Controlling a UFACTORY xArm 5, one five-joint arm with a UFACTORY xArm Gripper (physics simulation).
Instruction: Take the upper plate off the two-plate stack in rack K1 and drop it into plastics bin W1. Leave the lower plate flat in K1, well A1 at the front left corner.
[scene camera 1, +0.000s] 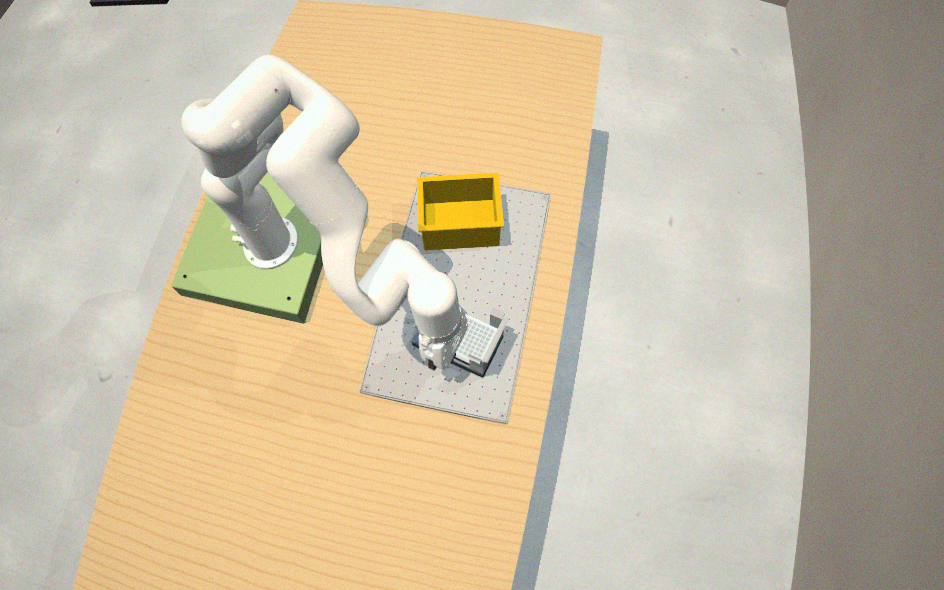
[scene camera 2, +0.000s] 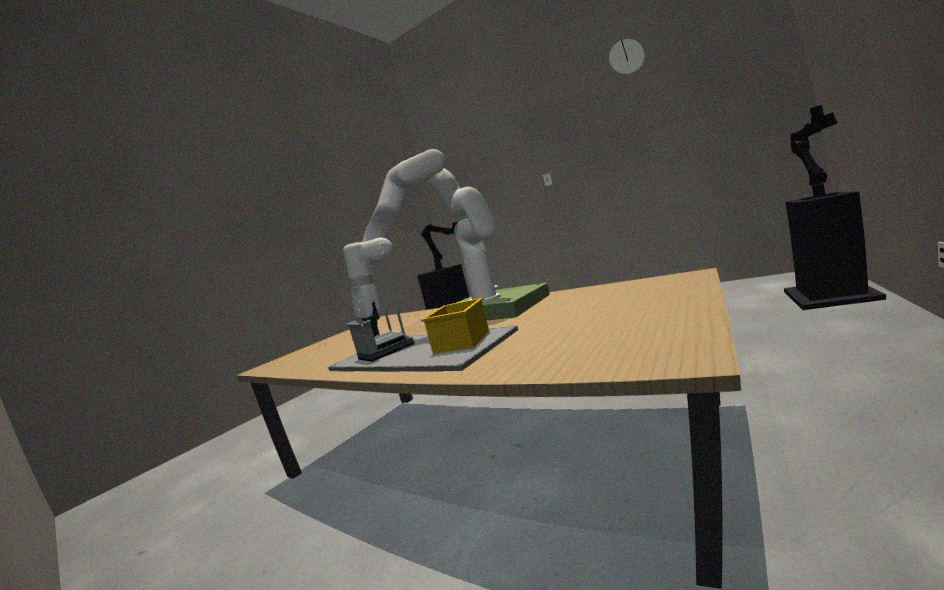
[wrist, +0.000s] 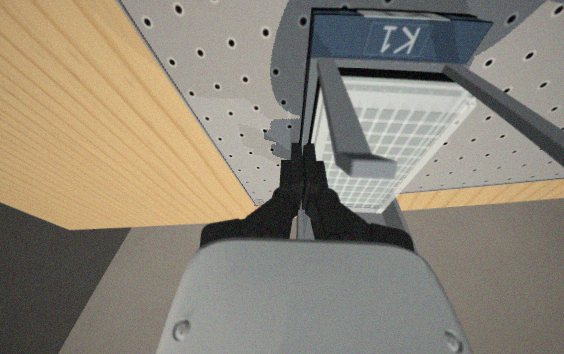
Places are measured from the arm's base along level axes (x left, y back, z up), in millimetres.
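Pixels of known places: gripper, fingertip midpoint: (scene camera 2: 374, 337) (wrist: 301, 157); arm's base, origin of the base link: (scene camera 1: 271, 243) (scene camera 2: 484, 299).
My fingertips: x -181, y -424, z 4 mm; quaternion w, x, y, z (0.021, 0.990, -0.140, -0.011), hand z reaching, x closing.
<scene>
Ahead of a thing's pixels: the offset from my fingertips to its top centre. "*": to the spot under its first point. Level surfaces: height alone.
Rack K1 (scene camera 1: 480, 370) (scene camera 2: 394, 347) (wrist: 345, 40) has a dark base, a blue label face and grey uprights. A pale gridded plate {dx +45, dy -21, dz +6 mm} (scene camera 1: 478, 338) (wrist: 400, 125) lies in it; whether a second plate is under it cannot be told. The yellow open bin {dx +310, dy +30, dz +53 mm} (scene camera 1: 460, 237) (scene camera 2: 455, 331) stands apart from the rack; its inside looks empty in scene camera 1, and no W1 label is readable. My gripper (wrist: 301, 157) is shut and empty, its black fingertips together beside the rack's long edge, left of the plate in the wrist view. In scene camera 1 the arm hides part of the rack.
Rack and bin stand on a grey perforated board {dx +165, dy +4, dz -46 mm} (scene camera 1: 445, 397) (scene camera 2: 410, 363) on the wooden table {dz -59 mm} (scene camera 1: 278, 487) (scene camera 2: 626, 347). A grey upright (wrist: 345, 120) rises between fingers and plate in the wrist view; another upright {* dx +95, dy +34, dz +28 mm} (wrist: 505, 112) stands farther right. The arm's green base block (scene camera 1: 222, 281) (scene camera 2: 518, 304) is behind.
</scene>
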